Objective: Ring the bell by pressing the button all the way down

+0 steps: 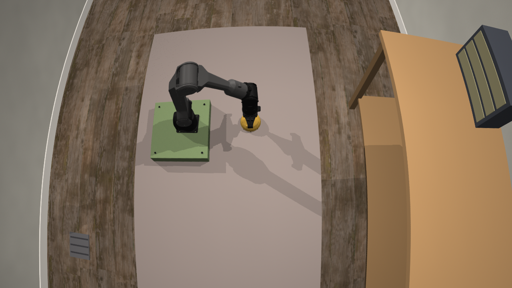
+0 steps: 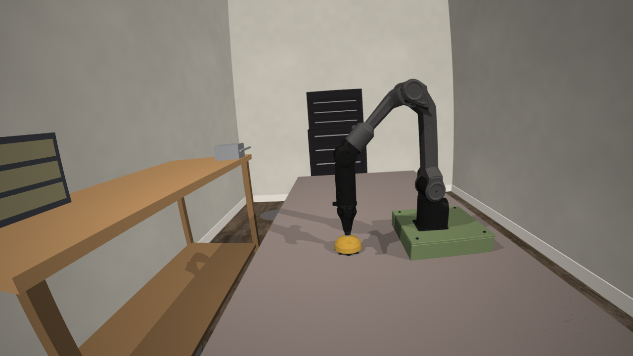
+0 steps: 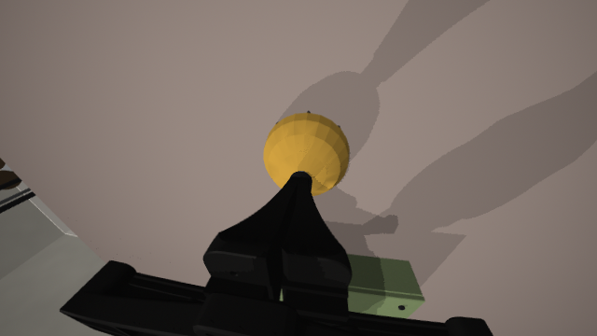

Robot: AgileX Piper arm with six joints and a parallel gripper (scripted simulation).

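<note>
The black button is 2 cm below my hand. From my hand the other things lie so: yellow dome bell (3 cm below).
</note>
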